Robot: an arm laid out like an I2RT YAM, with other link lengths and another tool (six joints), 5 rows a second.
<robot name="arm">
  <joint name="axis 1" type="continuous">
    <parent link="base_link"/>
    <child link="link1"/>
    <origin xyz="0 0 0.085" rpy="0 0 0"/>
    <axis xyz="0 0 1"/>
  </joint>
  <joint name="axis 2" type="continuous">
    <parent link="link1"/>
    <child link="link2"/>
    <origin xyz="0.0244 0.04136 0.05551" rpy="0 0 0"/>
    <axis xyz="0 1 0"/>
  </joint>
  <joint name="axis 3" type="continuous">
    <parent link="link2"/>
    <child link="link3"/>
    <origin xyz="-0.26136 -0.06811 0" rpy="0 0 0"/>
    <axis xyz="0 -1 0"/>
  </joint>
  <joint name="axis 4" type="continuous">
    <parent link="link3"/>
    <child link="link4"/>
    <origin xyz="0.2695 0.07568 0.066" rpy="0 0 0"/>
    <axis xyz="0 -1 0"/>
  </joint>
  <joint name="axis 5" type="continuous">
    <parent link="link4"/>
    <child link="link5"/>
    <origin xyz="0.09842 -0.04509 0.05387" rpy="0 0 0"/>
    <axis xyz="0 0 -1"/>
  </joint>
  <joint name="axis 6" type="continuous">
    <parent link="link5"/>
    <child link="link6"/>
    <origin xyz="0.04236 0 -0.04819" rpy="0 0 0"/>
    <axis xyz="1 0 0"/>
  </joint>
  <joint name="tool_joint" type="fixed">
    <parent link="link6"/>
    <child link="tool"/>
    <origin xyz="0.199 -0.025 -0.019" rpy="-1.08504 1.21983 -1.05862"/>
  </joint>
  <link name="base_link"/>
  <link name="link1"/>
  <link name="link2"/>
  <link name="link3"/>
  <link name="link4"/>
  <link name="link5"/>
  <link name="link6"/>
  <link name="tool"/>
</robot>
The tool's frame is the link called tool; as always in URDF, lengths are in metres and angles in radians. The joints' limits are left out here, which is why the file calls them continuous.
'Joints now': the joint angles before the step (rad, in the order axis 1, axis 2, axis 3, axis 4, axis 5, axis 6). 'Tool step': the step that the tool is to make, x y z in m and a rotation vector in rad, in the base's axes. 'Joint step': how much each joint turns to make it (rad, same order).
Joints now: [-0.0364 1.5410 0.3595 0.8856 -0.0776 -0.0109]
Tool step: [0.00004 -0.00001 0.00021 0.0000 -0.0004 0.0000]
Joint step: [0.0000 -0.0005 0.0001 -0.0001 0.0000 0.0000]
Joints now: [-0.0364 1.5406 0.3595 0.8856 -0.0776 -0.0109]
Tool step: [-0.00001 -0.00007 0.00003 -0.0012 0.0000 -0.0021]
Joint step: [0.0019 0.0000 0.0000 0.0000 0.0041 0.0000]
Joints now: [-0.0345 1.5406 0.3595 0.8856 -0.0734 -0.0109]
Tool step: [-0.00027 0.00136 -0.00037 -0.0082 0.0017 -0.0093]
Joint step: [0.0152 -0.0001 0.0001 -0.0017 0.0258 -0.0007]
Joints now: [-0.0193 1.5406 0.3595 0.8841 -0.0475 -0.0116]
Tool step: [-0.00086 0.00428 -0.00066 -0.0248 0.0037 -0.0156]
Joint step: [0.0363 -0.0001 0.0001 -0.0040 0.0569 -0.0084]
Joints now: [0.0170 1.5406 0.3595 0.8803 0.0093 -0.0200]
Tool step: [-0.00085 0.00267 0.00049 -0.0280 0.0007 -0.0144]
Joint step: [0.0305 0.0000 0.0001 -0.0012 0.0512 -0.0134]
